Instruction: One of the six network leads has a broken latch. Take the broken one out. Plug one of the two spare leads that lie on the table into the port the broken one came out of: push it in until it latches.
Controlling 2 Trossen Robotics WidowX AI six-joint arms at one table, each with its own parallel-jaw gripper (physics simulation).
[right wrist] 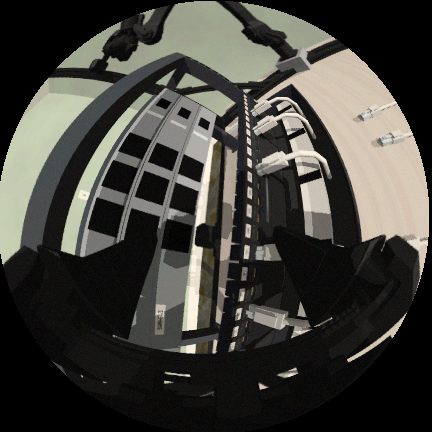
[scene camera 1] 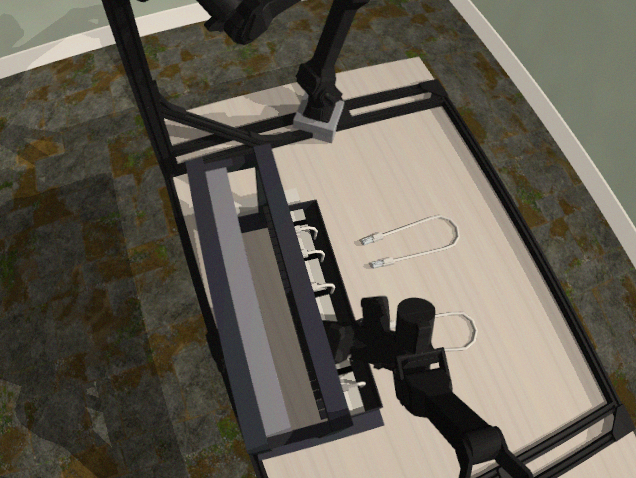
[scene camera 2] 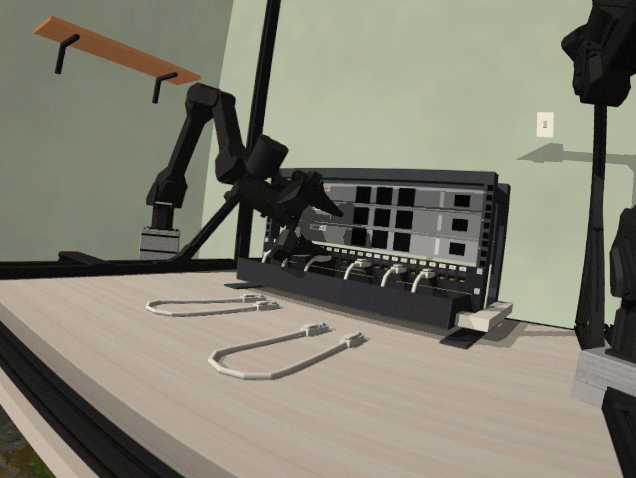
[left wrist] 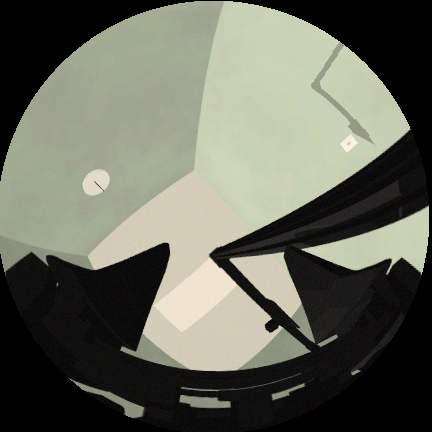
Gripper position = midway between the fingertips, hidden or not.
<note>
My left gripper (left wrist: 229, 251) is open and holds nothing. Further things: my right gripper (scene camera 2: 336, 234) and a grey rack body (scene camera 2: 426, 209).
My right gripper also shows in the right wrist view (right wrist: 215, 233) and in scene camera 1 (scene camera 1: 310, 324). The grey rack body is seen too in the right wrist view (right wrist: 165, 283) and in scene camera 1 (scene camera 1: 274, 416).
</note>
